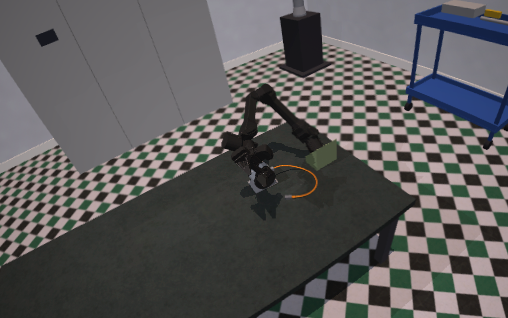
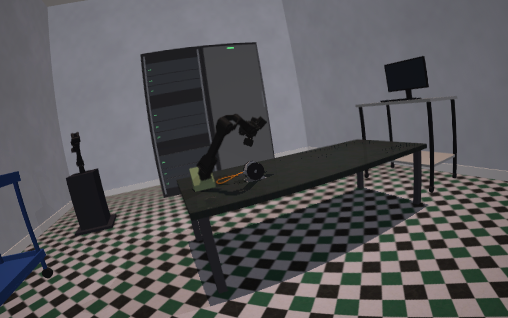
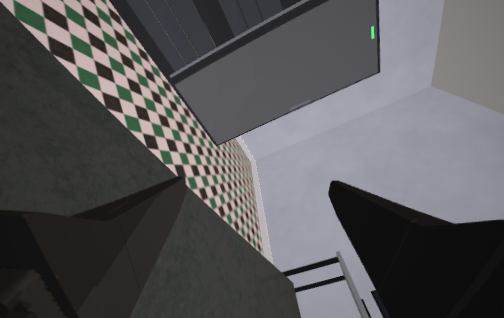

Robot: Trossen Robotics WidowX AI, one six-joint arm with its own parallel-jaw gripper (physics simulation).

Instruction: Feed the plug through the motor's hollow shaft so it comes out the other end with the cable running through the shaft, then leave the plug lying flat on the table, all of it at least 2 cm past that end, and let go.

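Pixels of known places: gripper, fingertip midpoint: (image 1: 257, 181) (image 3: 258, 185); arm's base, origin of the base link: (image 1: 317, 149) (image 2: 204, 175).
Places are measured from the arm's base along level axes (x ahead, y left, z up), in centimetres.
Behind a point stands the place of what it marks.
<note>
The dark round motor (image 1: 263, 178) (image 2: 253, 170) @(x 26.1, y -12.1, z -1.5 cm) stands on a small grey plate (image 1: 253, 187) @(x 33.5, y -7.6, z -7.4 cm) near the middle of the dark table (image 1: 189, 252) @(x 73.2, y 4.8, z -7.7 cm) (image 2: 331, 161) @(x 81.0, y -17.0, z -7.7 cm) (image 3: 219, 268) @(x 78.3, y 24.7, z -7.7 cm). An orange cable (image 1: 312, 176) @(x 8.2, y 5.8, z -7.4 cm) (image 2: 225, 179) @(x 10.9, y -3.5, z -5.9 cm) loops from the motor's right side round to a small grey plug (image 1: 288, 196) @(x 25.4, y 8.8, z -6.3 cm), which lies flat on the table to the right of the motor. My gripper (image 1: 229, 142) (image 2: 262, 120) (image 3: 258, 185) @(x 40.4, y 15.0, z 18.6 cm) is open and empty. It hangs well above the motor and points sideways toward the server rack.
A green block (image 1: 322, 156) @(x 1.2, y 4.6, z -0.7 cm) (image 2: 200, 181) @(x -3.7, y -2.3, z -2.6 cm) stands at the arm's base on the table's far edge. A tall server rack (image 2: 189, 94) (image 3: 282, 79) is behind the table. A black pedestal (image 1: 301, 41) stands on the floor, and a second desk carries a monitor (image 2: 399, 76).
</note>
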